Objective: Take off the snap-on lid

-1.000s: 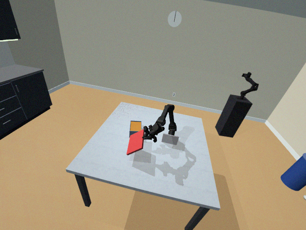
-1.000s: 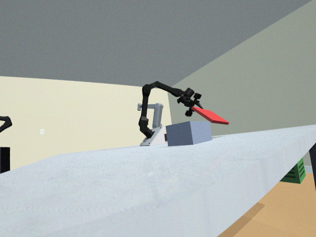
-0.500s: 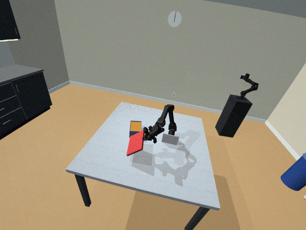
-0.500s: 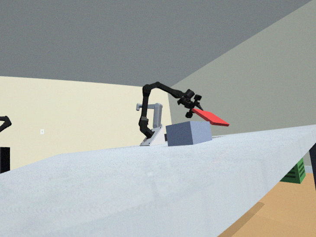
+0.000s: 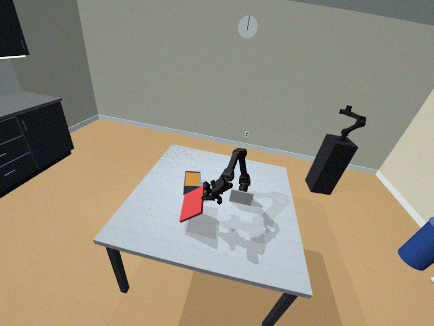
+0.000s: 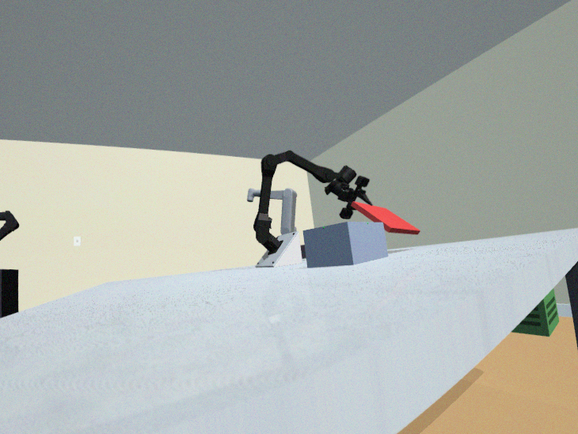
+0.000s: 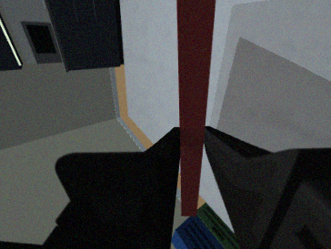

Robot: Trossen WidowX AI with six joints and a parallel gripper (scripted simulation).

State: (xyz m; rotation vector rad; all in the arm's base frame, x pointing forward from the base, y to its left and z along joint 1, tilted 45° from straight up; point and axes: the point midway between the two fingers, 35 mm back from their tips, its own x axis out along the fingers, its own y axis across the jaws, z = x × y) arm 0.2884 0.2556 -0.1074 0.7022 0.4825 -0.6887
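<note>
My gripper tip is 60 mm short of the red lid and 50 mm above it. Round my gripper tip: grey storage box 120 mm ahead, 310 mm to the right, 130 mm below.
</note>
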